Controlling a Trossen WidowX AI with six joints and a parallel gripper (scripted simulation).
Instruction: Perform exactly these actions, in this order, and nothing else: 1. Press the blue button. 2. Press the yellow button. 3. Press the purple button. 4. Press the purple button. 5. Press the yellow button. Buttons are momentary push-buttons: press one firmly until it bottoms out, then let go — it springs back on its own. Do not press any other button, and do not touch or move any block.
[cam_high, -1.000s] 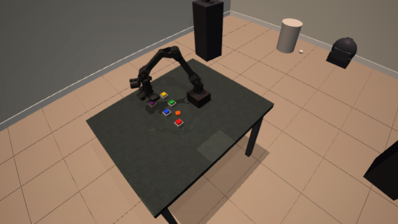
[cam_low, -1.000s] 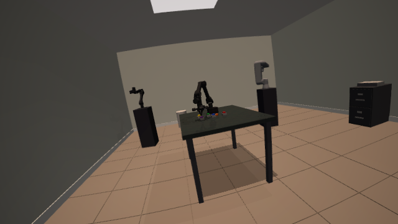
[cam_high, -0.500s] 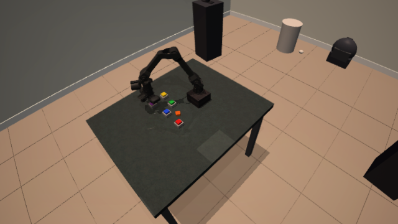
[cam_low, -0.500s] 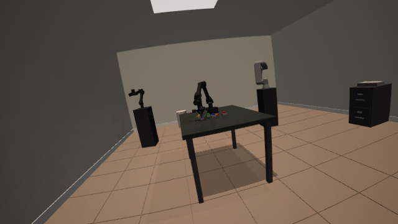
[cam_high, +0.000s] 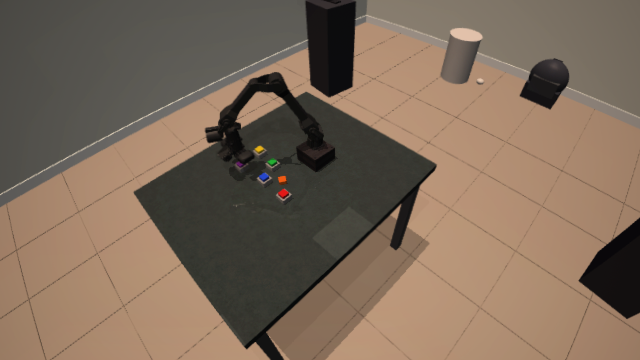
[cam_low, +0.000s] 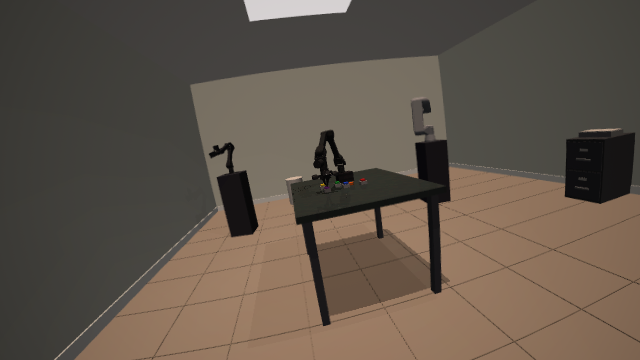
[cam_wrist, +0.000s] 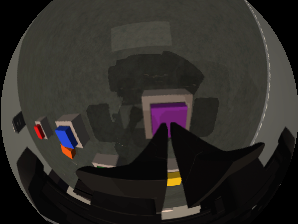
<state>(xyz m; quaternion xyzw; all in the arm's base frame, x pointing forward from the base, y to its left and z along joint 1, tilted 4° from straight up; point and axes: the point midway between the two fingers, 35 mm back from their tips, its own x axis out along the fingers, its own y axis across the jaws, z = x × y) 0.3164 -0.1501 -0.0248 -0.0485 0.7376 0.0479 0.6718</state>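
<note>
My gripper tip is now 1 cm above the purple button. Round my gripper tip: green button 12 cm behind, 9 cm to the left; then yellow button 11 cm behind, 3 cm to the right; then blue button 4 cm behind, 14 cm to the left.
</note>
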